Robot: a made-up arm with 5 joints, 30 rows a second.
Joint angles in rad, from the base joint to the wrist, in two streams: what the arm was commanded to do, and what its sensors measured. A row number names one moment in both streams.
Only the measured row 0 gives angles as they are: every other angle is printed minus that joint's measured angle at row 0.
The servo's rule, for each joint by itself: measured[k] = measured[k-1] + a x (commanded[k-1-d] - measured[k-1]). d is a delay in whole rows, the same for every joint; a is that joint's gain. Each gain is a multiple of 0.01, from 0.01 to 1. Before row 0 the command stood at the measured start. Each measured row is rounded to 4 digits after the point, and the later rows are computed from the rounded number. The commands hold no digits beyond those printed.
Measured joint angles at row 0:
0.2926, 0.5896, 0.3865, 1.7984, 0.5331
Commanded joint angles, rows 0 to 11:
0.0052, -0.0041, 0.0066, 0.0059, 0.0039
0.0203, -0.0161, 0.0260, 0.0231, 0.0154
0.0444, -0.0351, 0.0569, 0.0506, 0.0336
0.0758, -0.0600, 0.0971, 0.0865, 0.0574
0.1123, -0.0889, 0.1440, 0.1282, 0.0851
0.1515, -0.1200, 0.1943, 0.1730, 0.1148
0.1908, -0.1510, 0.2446, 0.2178, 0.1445
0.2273, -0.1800, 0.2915, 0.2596, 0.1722
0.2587, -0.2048, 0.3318, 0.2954, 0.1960
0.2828, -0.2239, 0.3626, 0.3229, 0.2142
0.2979, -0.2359, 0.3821, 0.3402, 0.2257
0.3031, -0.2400, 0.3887, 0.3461, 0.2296
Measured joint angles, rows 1 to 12:
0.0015, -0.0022, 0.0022, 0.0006, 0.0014
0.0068, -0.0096, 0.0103, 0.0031, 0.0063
0.0173, -0.0231, 0.0261, 0.0083, 0.0159
0.0337, -0.0427, 0.0502, 0.0169, 0.0304
0.0557, -0.0672, 0.0821, 0.0291, 0.0495
0.0825, -0.0952, 0.1202, 0.0449, 0.0724
0.1128, -0.1248, 0.1625, 0.0639, 0.0976
0.1449, -0.1541, 0.2064, 0.0854, 0.1237
0.1768, -0.1810, 0.2490, 0.1085, 0.1490
0.2065, -0.2037, 0.2876, 0.1321, 0.1718
0.2321, -0.2208, 0.3197, 0.1550, 0.1907
0.2520, -0.2310, 0.3432, 0.1760, 0.2043
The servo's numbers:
d 0
a 0.28 0.53 0.34 0.11 0.35

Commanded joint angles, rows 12 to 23:
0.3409, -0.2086, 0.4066, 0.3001, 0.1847
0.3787, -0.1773, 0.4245, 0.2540, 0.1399
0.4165, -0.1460, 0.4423, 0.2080, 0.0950
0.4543, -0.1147, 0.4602, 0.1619, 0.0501
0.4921, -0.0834, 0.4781, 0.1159, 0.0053
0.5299, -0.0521, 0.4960, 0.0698, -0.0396
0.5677, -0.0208, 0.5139, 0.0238, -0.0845
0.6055, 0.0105, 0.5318, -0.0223, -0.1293
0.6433, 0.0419, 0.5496, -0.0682, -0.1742
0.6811, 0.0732, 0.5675, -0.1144, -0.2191
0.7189, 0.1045, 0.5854, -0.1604, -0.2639
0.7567, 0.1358, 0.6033, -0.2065, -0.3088
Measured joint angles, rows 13 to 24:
0.2769, -0.2191, 0.3648, 0.1897, 0.1974
0.3054, -0.1969, 0.3851, 0.1968, 0.1773
0.3365, -0.1699, 0.4045, 0.1980, 0.1485
0.3695, -0.1406, 0.4234, 0.1940, 0.1141
0.4038, -0.1103, 0.4420, 0.1854, 0.0760
0.4391, -0.0795, 0.4604, 0.1727, 0.0355
0.4751, -0.0484, 0.4786, 0.1563, -0.0065
0.5116, -0.0172, 0.4967, 0.1367, -0.0495
0.5485, 0.0141, 0.5147, 0.1142, -0.0931
0.5856, 0.0454, 0.5327, 0.0891, -0.1372
0.6229, 0.0767, 0.5506, 0.0617, -0.1815
0.6604, 0.1080, 0.5685, 0.0322, -0.2261

